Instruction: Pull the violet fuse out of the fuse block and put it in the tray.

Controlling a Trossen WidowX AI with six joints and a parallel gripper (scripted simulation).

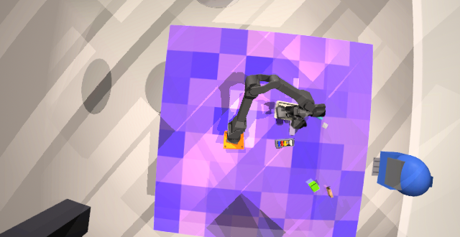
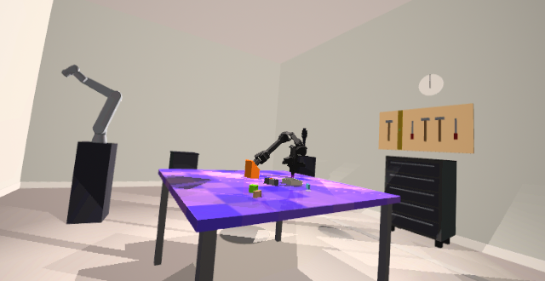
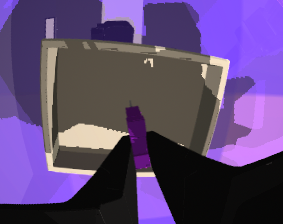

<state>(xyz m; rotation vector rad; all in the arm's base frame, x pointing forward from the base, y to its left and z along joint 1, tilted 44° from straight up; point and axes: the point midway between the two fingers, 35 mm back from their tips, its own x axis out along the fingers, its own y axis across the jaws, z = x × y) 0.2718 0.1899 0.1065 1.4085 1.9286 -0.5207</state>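
Now: gripper tip 1 cm above the violet fuse. Round my gripper tip: tan tray 6 cm below; yellow fuse 2 cm ahead, 18 cm to the right, 4 cm below; red fuse 1 cm ahead, 19 cm to the right, 4 cm below.
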